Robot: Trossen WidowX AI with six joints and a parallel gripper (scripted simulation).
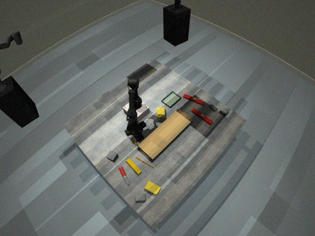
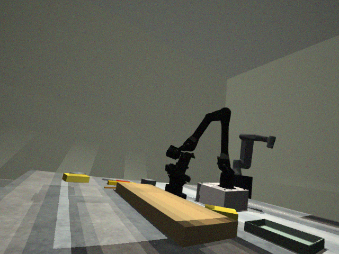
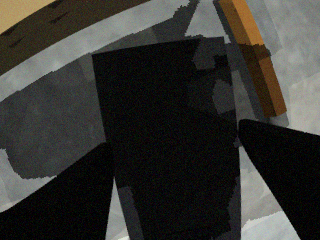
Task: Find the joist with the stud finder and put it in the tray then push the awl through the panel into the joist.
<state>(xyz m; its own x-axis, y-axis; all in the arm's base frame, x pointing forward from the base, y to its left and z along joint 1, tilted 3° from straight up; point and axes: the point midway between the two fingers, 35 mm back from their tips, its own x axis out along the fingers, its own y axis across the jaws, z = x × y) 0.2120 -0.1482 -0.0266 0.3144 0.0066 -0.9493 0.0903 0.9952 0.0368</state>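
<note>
The awl is 70 mm to the right of my gripper tip and 20 mm below it. Round my gripper tip: pencil 240 mm ahead, 100 mm to the right, 20 mm below; then stud finder 30 mm behind, 20 mm above; then yellow bar 220 mm ahead, 190 mm to the right, 20 mm below.
</note>
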